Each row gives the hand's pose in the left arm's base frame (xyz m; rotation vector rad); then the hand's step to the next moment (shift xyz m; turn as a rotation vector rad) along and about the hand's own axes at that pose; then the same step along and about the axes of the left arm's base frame.
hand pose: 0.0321 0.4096 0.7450 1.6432 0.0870 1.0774
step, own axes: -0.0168 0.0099 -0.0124 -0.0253 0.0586 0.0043
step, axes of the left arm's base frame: -0.0226 -0.0040 -0.0024 -0.0384 -0.0397 0.0323
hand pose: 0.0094 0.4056 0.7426 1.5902 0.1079 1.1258
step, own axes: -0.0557 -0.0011 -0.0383 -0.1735 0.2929 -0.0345
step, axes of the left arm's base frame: -0.0562 -0.0056 -0.0372 -0.2564 -0.1866 0.1285
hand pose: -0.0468 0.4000 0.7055 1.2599 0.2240 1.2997
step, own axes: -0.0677 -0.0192 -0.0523 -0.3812 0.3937 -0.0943
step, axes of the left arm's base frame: -0.0506 -0.0202 -0.0687 -0.4311 -0.3418 0.0808
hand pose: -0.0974 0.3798 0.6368 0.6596 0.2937 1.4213
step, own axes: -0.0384 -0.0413 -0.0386 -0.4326 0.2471 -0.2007
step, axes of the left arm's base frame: 0.0061 -0.0282 -0.0619 -0.3794 -0.3672 -0.0985
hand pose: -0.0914 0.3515 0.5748 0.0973 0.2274 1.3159
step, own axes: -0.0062 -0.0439 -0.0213 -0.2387 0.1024 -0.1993
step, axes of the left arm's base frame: 0.0354 -0.0183 -0.0288 -0.1967 -0.2163 -0.1473
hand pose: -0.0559 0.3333 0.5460 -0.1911 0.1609 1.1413
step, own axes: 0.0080 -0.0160 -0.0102 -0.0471 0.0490 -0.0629
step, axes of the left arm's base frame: 0.0176 -0.0017 -0.0106 -0.0658 -0.0365 -0.0540
